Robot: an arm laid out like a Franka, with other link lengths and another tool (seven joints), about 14 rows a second.
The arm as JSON. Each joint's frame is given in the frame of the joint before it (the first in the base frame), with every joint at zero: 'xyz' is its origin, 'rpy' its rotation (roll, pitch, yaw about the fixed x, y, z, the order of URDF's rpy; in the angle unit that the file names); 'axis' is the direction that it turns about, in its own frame. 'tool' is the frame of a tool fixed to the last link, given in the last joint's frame.
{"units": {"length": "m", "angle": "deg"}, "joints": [
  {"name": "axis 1", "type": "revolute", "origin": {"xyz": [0.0, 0.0, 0.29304], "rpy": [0.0, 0.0, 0.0]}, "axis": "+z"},
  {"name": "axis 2", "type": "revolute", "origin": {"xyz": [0.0, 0.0, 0.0], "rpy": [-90.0, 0.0, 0.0]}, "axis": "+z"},
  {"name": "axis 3", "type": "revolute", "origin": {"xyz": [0.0, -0.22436, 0.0], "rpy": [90.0, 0.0, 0.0]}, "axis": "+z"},
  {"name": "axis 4", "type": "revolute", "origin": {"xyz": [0.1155, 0.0, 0.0], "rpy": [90.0, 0.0, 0.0]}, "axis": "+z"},
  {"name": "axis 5", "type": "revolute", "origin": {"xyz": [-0.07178, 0.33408, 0.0], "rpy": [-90.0, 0.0, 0.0]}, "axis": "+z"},
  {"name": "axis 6", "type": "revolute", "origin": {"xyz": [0.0, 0.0, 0.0], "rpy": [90.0, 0.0, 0.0]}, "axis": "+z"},
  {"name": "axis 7", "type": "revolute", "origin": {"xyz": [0.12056, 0.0, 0.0], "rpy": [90.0, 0.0, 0.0]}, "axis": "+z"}
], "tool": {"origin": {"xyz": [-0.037, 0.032, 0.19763], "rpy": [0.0, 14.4, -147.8]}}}
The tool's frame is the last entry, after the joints.
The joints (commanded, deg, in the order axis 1, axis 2, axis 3, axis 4, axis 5, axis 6, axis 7), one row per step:
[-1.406, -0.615, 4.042, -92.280, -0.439, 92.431, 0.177]
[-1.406, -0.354, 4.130, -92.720, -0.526, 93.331, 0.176]
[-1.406, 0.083, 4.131, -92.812, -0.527, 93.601, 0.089]
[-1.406, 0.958, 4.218, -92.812, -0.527, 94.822, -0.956]
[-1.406, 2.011, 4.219, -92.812, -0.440, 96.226, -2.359]
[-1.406, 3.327, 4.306, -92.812, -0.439, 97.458, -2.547]
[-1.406, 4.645, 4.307, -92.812, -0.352, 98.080, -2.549]
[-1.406, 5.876, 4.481, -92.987, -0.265, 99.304, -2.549]
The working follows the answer.
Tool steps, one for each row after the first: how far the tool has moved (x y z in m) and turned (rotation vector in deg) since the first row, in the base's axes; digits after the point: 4 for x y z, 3 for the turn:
[0.0025, 0.0006, -0.0043, -0.059, -0.203, 0.100]
[0.0039, 0.0006, -0.0087, -0.042, 0.057, 0.191]
[0.0099, 0.0010, -0.0151, 0.022, -0.280, 1.333]
[0.0168, 0.0006, -0.0231, 0.173, -0.619, 2.739]
[0.0226, 0.0016, -0.0339, 0.272, -0.535, 3.018]
[0.0259, 0.0019, -0.0459, 0.441, 0.161, 3.009]
[0.0304, 0.0041, -0.0575, 0.633, 0.344, 3.169]

Tool pose at each row, in the base's axes (x y z in m, rotation vector in deg; rounded; the steps above come from the unrounded poses):
[0.5362, -0.0087, 0.3844, -42.805, -161.298, -5.068]
[0.5387, -0.0080, 0.3801, -42.710, -161.539, -5.048]
[0.5401, -0.0080, 0.3758, -42.536, -161.321, -4.954]
[0.5461, -0.0077, 0.3693, -40.956, -162.012, -4.987]
[0.5530, -0.0080, 0.3614, -38.974, -162.753, -5.098]
[0.5588, -0.0071, 0.3505, -38.543, -162.737, -5.155]
[0.5621, -0.0067, 0.3386, -38.420, -162.031, -5.116]
[0.5666, -0.0046, 0.3269, -38.126, -161.858, -5.285]

